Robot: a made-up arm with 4 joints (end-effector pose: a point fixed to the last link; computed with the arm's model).
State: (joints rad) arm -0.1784 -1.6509 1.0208 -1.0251
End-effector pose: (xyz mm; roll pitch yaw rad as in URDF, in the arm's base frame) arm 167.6 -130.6 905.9 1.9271 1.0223 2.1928
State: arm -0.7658 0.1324 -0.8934 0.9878
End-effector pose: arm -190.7 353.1 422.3 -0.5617 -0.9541 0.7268
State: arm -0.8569 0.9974 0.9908 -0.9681
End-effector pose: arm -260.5 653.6 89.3 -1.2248 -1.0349 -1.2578
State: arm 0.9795 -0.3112 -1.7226 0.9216
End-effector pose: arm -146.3 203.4 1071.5 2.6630 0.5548 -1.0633
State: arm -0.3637 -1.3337 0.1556 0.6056
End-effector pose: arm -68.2 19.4 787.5 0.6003 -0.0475 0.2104
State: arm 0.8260 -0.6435 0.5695 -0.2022
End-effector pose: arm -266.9 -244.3 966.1 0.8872 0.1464 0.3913
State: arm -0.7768 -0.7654 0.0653 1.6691
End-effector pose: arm -93.4 244.0 710.5 -0.9184 -0.8925 0.9175
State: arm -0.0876 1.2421 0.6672 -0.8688
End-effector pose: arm -185.7 799.7 541.3 -0.8411 -0.4047 -1.3309
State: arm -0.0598 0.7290 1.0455 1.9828
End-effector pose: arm -219.2 653.6 839.9 -2.2106 0.4592 1.1053
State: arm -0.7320 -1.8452 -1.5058 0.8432
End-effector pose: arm -57.0 306.9 657.6 1.7395 0.6571 -0.7416
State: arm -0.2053 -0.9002 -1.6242 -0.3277
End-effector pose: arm -142.3 360.4 703.7 2.1761 -0.4019 0.1880
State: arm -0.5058 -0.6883 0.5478 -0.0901
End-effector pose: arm -133.8 296.6 980.2 -0.4028 0.6234 -0.0257
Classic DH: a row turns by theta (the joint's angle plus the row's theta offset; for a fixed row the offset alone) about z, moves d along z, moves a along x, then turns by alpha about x. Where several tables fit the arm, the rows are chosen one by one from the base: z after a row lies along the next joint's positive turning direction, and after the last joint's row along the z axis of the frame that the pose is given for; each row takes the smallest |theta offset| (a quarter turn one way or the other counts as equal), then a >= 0, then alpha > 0; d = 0 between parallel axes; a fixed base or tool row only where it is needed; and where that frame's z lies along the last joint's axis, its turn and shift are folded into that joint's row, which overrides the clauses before.
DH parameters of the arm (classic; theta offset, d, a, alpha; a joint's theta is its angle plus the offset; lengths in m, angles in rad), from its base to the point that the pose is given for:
base (fixed): 1.3495 0.5853 0.0081 1.6617
joint 1: -0.899 -0.3752 0.1362 2.4357
joint 2: 0.6318 -0.7021 -0.2525 0.6985
joint 3: 0.2282 0.3488 -0.0314 -1.6693
joint 4: 1.2954 0.2231 -0.0859 -1.5152
tool (fixed): 0.2984 -0.0025 0 0

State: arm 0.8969 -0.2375 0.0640 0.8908
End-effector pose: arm -290.6 -36.7 922.3 1.0477 -0.6363 -0.7873
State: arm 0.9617 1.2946 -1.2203 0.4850
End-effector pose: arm -59.4 325.2 817.0 1.3987 -1.0693 -1.3013
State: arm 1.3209 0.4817 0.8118 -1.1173
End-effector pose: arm -370.7 -103.0 1294.1 1.1861 1.2222 0.3278
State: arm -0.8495 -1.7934 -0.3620 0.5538
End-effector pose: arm -64.8 54.5 621.8 1.0184 0.2830 0.0196
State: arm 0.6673 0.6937 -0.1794 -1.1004
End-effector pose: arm -298.1 286.9 1066.4 0.6741 0.6677 0.0370
